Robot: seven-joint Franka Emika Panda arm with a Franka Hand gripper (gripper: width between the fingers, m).
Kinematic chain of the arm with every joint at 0, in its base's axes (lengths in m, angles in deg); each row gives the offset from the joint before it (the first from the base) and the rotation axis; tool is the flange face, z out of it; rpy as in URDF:
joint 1: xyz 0 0 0.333 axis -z
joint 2: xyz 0 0 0 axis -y
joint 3: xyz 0 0 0.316 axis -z
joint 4: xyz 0.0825 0 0 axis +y
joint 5: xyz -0.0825 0 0.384 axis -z
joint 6: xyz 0 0 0 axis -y
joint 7: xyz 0.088 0 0 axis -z
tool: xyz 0 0 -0.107 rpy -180 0 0
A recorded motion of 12 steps. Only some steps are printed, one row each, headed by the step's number.
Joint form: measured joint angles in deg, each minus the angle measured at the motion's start. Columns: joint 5, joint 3, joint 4, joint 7, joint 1, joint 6, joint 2.
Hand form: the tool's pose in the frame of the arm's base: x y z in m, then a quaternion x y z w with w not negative. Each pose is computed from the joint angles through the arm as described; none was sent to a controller.
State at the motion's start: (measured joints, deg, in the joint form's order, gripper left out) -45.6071 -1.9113 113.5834 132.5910 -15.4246 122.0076 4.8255
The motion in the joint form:
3: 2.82 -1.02 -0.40 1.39 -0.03 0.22 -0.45
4: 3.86 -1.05 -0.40 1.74 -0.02 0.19 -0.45
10: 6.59 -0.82 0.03 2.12 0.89 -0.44 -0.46
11: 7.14 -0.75 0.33 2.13 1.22 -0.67 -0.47
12: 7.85 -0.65 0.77 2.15 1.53 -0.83 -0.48
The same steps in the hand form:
3: 0.5242 0.2062 0.5358 -0.36027 0.86668 0.29185 0.18410
4: 0.5241 0.2058 0.5353 -0.36267 0.86851 0.28500 0.18149
10: 0.5262 0.1940 0.5292 -0.36446 0.87574 0.26646 0.17099
11: 0.5266 0.1899 0.5259 -0.36385 0.87789 0.26291 0.16674
12: 0.5268 0.1855 0.5215 -0.36335 0.88048 0.25813 0.16158

